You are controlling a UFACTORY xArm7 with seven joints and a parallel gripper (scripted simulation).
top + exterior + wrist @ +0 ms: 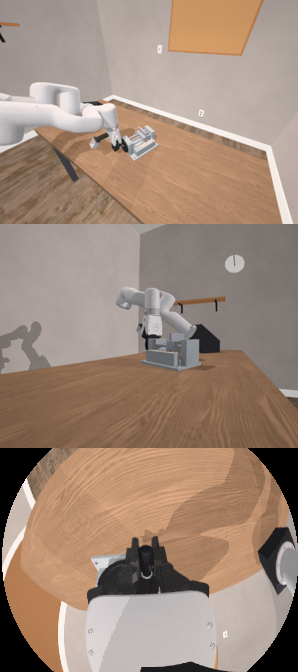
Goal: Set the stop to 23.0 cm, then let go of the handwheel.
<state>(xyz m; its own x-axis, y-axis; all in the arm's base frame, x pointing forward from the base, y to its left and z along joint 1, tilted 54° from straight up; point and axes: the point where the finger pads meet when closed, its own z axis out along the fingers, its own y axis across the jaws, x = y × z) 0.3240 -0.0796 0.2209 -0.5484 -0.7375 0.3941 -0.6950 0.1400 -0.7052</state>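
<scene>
Right now my hand is 2 cm short of the handwheel and 1 cm to the right of it. The rest, counted from my hand: sliding stop block (14 cm ahead, 12 cm to the left, 3 cm above).
</scene>
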